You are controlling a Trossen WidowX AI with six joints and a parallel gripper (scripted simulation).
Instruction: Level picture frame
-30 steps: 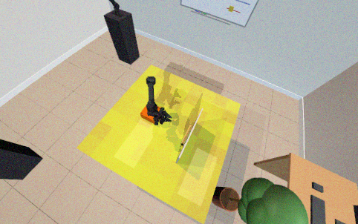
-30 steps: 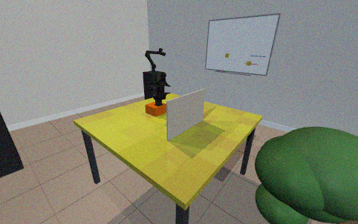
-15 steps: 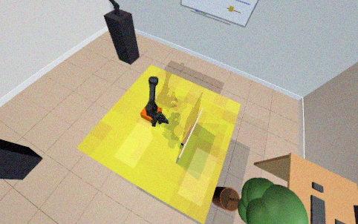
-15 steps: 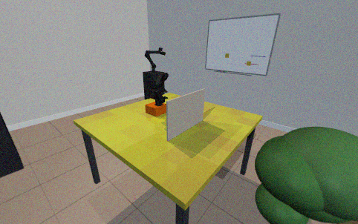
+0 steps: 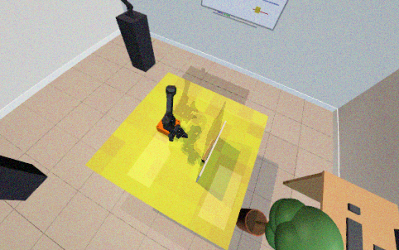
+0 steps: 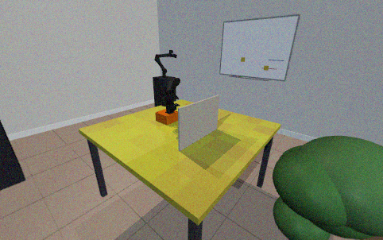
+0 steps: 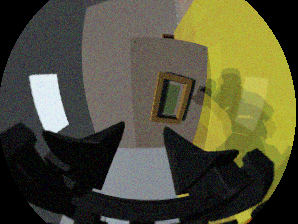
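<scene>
My gripper tip is now 190 mm short of the picture frame, 10 mm to the right of it and 90 mm above it. From my gripper tip the other things lie so: wall panel: 210 mm ahead, 20 mm to the left, 100 mm below.
</scene>
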